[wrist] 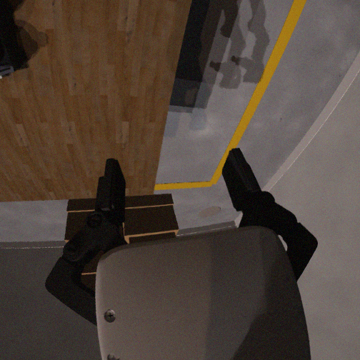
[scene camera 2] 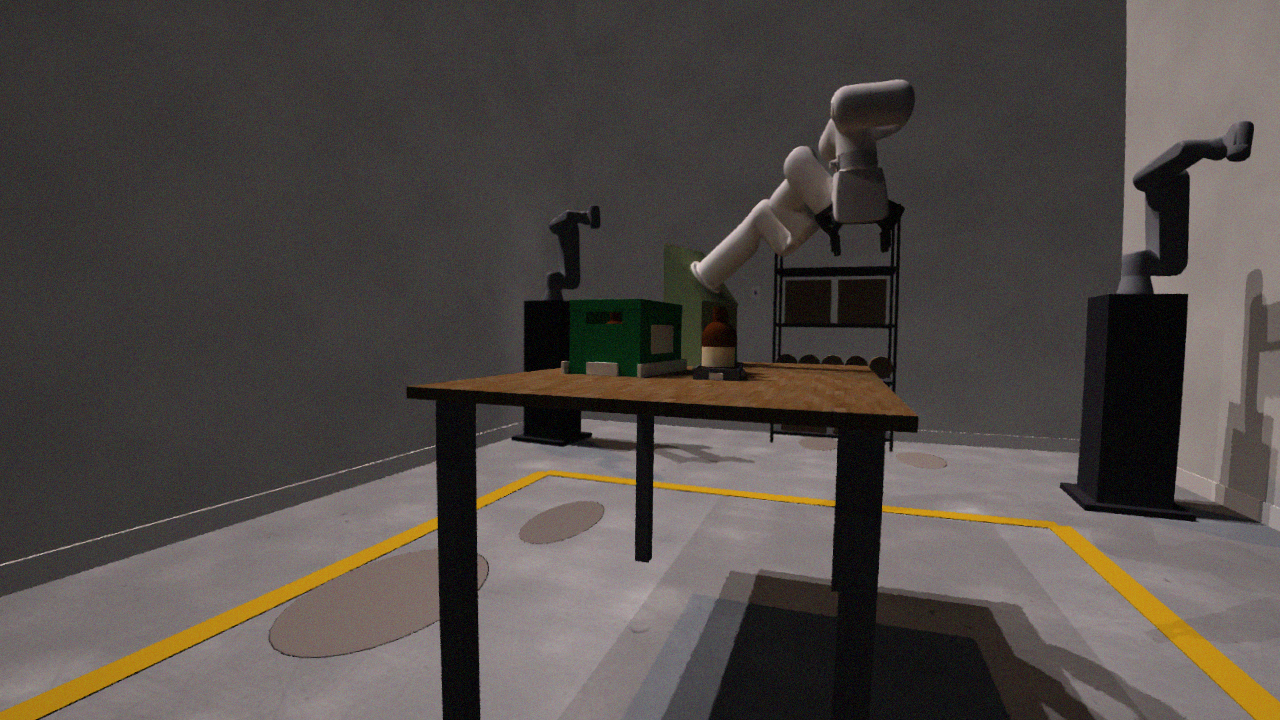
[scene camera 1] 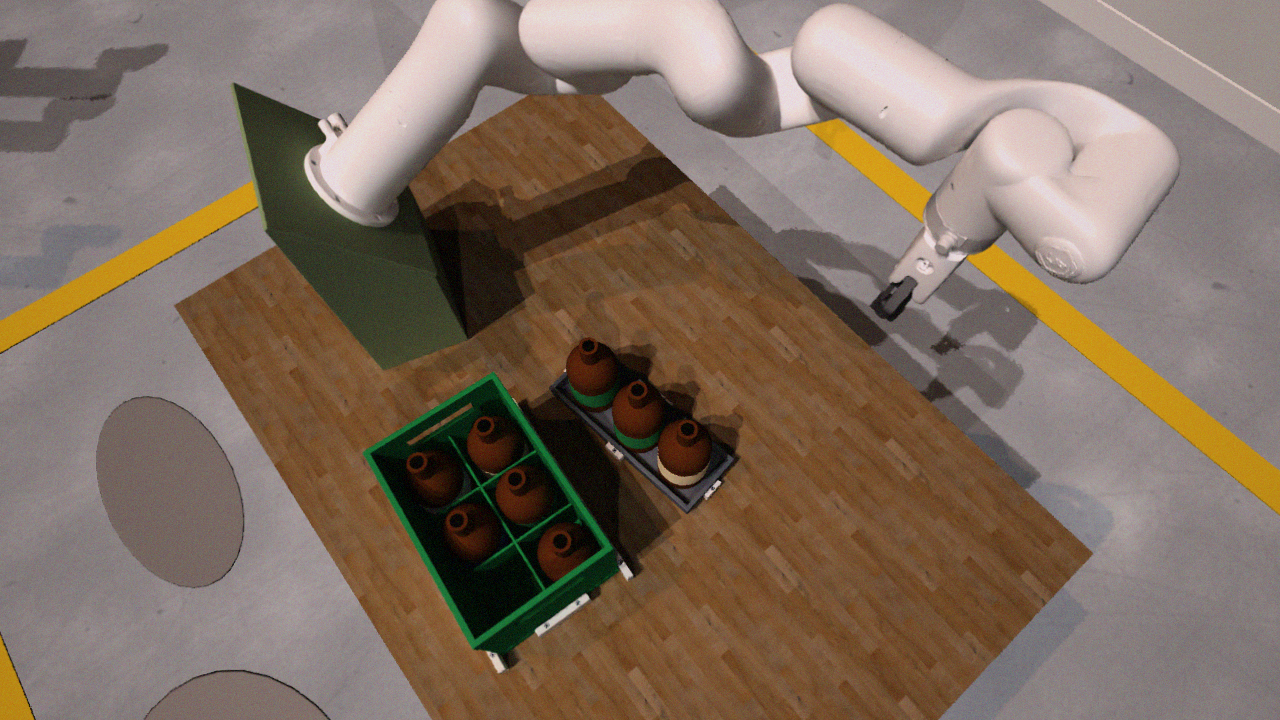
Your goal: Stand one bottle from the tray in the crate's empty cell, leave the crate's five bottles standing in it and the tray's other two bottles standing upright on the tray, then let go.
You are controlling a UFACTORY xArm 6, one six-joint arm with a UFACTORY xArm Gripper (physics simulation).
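Frame: origin at the arm's base, x ahead, y left, z up, level; metres.
Where they show: gripper, fingertip midpoint: [scene camera 2: 860, 254] [scene camera 1: 902, 285]; arm's base, origin of the base link: [scene camera 2: 705, 278] [scene camera 1: 351, 188].
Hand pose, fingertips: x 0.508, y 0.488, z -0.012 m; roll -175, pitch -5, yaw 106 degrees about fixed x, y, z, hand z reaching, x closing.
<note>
Each offset is from my fingertips to the top centre of the thing. "spot": to the spot under its first point. Level surfaces: height alone.
The green crate @(dz -0.087, dx -0.089, dy -0.551 m) [scene camera 1: 519, 622] [scene camera 2: 604, 344] holds five upright brown bottles @(dz -0.099, dx -0.174, dy -0.506 m) [scene camera 1: 494, 445] @(dz -0.099, dx -0.180, dy -0.598 m) [scene camera 1: 435, 479] @(dz -0.099, dx -0.092, dy -0.508 m) [scene camera 1: 523, 495] @(dz -0.099, dx -0.088, dy -0.591 m) [scene camera 1: 471, 532] @(dz -0.099, dx +0.003, dy -0.502 m) [scene camera 1: 562, 552]. Its empty cell is the front-left one in scene camera 1. The dark tray @(dz -0.237, dx -0.108, dy -0.315 m) [scene camera 1: 661, 481] [scene camera 2: 718, 372] beside it bears three upright bottles: two with green bands @(dz -0.102, dx -0.195, dy -0.337 m) [scene camera 1: 592, 368] @(dz -0.102, dx -0.105, dy -0.318 m) [scene camera 1: 638, 414] and one with a cream band @(spot: dz -0.138, dx -0.014, dy -0.308 m) [scene camera 1: 684, 449] [scene camera 2: 718, 347] at the near end. My gripper [scene camera 1: 892, 298] [scene camera 2: 860, 251] [wrist: 174, 163] is open and empty, high up and well to the tray's right in scene camera 1. The crate does not show in the wrist view.
The wooden table @(dz -0.262 m) [scene camera 1: 805, 501] [scene camera 2: 662, 391] [wrist: 100, 100] carries crate and tray. White brackets @(spot: dz -0.232, dx +0.056, dy -0.549 m) [scene camera 1: 562, 615] sit at the crate's base. The green arm mount [scene camera 1: 358, 277] stands behind the crate. A shelf rack [scene camera 2: 836, 270] and two grey arms on black pedestals [scene camera 2: 1132, 402] [scene camera 2: 547, 349] stand beyond the table.
</note>
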